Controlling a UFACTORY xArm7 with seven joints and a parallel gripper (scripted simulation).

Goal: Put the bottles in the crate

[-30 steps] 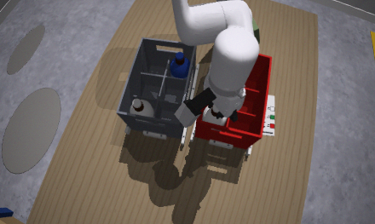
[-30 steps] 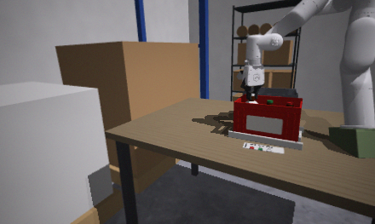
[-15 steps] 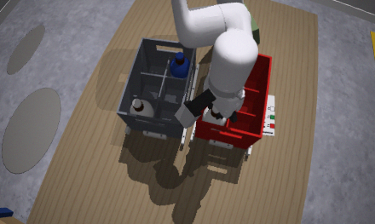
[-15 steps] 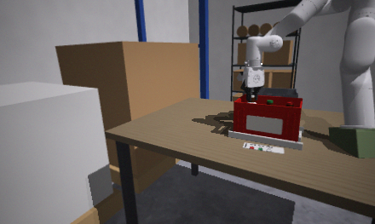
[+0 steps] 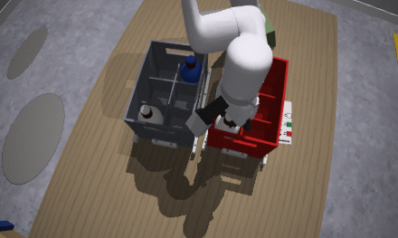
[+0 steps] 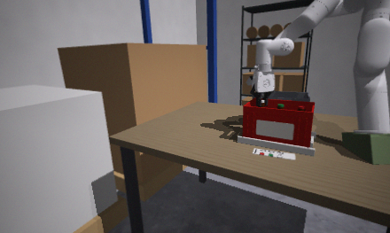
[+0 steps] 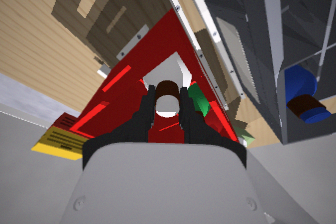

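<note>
The green bottle lies 8 cm behind my hand, 2 cm to the left of it and 8 cm below it. Round my hand: red-label bottle 17 cm behind, 3 cm to the left, 8 cm below; then red crate 8 cm behind, 6 cm to the left, 9 cm below; then grey crate 9 cm behind, 18 cm to the right, 9 cm below.
</note>
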